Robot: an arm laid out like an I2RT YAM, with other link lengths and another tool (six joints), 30 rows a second.
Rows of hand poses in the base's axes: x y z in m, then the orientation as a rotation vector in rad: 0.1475 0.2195 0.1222 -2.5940 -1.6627 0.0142; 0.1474 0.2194 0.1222 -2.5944 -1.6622 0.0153; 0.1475 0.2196 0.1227 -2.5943 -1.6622 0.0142; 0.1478 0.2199 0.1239 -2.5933 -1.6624 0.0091; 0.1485 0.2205 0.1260 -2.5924 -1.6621 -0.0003; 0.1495 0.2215 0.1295 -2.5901 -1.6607 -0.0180; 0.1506 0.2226 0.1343 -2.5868 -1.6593 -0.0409; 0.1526 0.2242 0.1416 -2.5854 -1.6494 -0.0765; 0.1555 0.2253 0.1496 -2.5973 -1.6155 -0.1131; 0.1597 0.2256 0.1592 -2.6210 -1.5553 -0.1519; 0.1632 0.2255 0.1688 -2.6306 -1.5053 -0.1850; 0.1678 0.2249 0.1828 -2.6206 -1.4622 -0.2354; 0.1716 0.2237 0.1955 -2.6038 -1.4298 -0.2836; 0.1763 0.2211 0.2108 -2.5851 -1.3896 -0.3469; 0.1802 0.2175 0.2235 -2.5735 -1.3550 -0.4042
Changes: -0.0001 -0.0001 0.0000 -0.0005 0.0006 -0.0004; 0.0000 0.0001 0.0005 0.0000 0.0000 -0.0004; 0.0003 0.0004 0.0017 0.0024 -0.0024 0.0000; 0.0010 0.0010 0.0038 0.0065 -0.0070 -0.0001; 0.0020 0.0020 0.0073 0.0149 -0.0153 -0.0004; 0.0031 0.0031 0.0121 0.0258 -0.0260 -0.0005; 0.0051 0.0047 0.0194 0.0431 -0.0423 -0.0061; 0.0080 0.0058 0.0274 0.0614 -0.0583 -0.0297; 0.0122 0.0061 0.0370 0.0823 -0.0738 -0.0722; 0.0157 0.0060 0.0466 0.1065 -0.0837 -0.1044; 0.0203 0.0054 0.0606 0.1470 -0.0980 -0.1269; 0.0241 0.0042 0.0733 0.1870 -0.1117 -0.1413; 0.0288 0.0016 0.0886 0.2352 -0.1332 -0.1602; 0.0327 -0.0020 0.1013 0.2731 -0.1566 -0.1781
